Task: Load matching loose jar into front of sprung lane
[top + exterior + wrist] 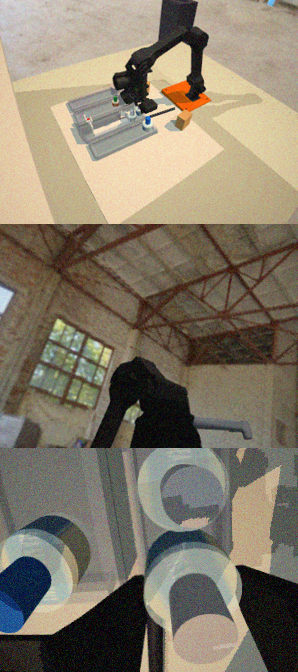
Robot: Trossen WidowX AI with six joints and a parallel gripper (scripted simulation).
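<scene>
My gripper tip is now 11 cm past the thin black strip, 4 cm to the right of it and 5 cm above it. Also, from my gripper tip: sprung lane 14 cm ahead, 4 cm to the right, 3 cm below.
</scene>
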